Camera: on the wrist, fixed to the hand. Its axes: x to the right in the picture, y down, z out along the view.
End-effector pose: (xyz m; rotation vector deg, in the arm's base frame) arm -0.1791 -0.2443 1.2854 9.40 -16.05 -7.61
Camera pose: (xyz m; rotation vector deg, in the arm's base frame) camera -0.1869 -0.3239 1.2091 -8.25 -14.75 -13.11
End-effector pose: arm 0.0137 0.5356 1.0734 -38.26 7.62 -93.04
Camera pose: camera -0.0954 0.5499 1.0619 -53.00 21.58 -95.57
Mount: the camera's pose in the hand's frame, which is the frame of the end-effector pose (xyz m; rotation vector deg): -0.0154 -0.0924 -0.0588 -18.19 -0.36 -3.07
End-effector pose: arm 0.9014 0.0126 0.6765 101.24 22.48 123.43
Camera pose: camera 0.8535 0.0898 0.6135 89.80 4.98 116.94
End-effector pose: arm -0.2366 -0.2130 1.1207 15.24 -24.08 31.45
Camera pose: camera -0.1789 -0.2751 1.0497 -1.48 -28.53 24.15
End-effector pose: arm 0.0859 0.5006 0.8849 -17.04 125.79 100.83
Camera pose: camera 0.1261 0.4222 0.8180 -23.89 107.67 118.76
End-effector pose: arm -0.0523 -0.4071 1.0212 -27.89 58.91 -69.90
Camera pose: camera -0.1511 -0.4104 1.0708 -44.00 69.72 -63.31
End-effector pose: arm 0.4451 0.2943 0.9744 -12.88 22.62 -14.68
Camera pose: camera 0.3889 0.2019 0.9513 -31.41 24.22 -14.02
